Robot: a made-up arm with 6 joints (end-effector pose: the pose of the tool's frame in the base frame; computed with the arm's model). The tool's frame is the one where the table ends.
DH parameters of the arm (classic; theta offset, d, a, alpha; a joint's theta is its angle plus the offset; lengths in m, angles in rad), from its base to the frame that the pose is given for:
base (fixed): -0.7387 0 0.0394 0
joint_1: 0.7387 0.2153 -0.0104 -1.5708
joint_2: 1.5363 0 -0.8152 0
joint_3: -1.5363 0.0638 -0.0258 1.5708
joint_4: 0 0.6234 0.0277 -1.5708
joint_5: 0 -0.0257 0.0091 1.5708
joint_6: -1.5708 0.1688 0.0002 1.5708
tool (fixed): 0 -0.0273 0 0
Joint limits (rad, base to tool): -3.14..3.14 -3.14..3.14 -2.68..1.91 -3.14..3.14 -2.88..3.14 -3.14..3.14
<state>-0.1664 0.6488 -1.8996 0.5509 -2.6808 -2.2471</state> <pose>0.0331 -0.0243 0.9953 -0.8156 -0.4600 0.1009 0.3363</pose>
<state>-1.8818 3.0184 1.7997 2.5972 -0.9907 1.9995</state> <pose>0.2130 0.5288 -0.4422 0.2591 0.5265 0.3782 0.7159</pose>
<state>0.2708 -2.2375 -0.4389 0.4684 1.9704 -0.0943</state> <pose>-0.9572 -0.1813 -0.7173 0.5508 -0.7338 -0.2669 0.2948</pose>
Working (the frame after each row of the table, in the pose's form):
after base (fixed): 0.0291 -0.0265 0.0000 0.0000 0.0000 -0.3610 0.9326
after joint_1: 0.0191 -0.0293 0.2153 -0.7006 -0.0955 0.0954 0.7006
after joint_2: -0.5811 -0.1959 -0.3106 -0.6252 -0.3303 -0.1510 0.6908
after joint_3: -0.5759 -0.1283 -0.3222 0.1314 -0.9642 0.0311 0.2284
after joint_4: -0.8700 -0.1970 -0.8683 -0.2199 -0.7436 -0.6258 0.0841
after joint_5: -0.8671 -0.2216 -0.8570 -0.1224 -0.3561 -0.0340 0.9258
after joint_6: -0.9770 -0.1795 -0.7360 0.5508 -0.7338 -0.2669 0.2948

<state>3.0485 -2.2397 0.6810 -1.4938 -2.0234 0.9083</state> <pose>1.2110 -0.3363 -0.3456 -0.9097 0.2418 0.3139 0.1243</pose>
Working (the frame after each row of the table, in the pose's form):
after base (fixed): 0.0291 -0.0265 0.0000 0.0000 0.0000 -0.3610 0.9326
after joint_1: 0.0395 -0.0275 0.2153 -0.0329 -0.7063 0.7063 0.0329
after joint_2: 0.6585 -0.0853 -0.3120 0.2124 -0.6744 0.6518 0.2742
after joint_3: 0.6529 -0.1488 -0.3378 0.7021 -0.0327 0.7106 0.0331
after joint_4: 1.2761 -0.1793 -0.3281 0.0215 -0.0325 0.6731 0.7385
after joint_5: 1.2844 -0.1821 -0.3539 0.7080 -0.1896 -0.1909 0.6529
after joint_6: 1.1971 -0.3260 -0.3666 -0.9097 0.2418 0.3139 0.1243

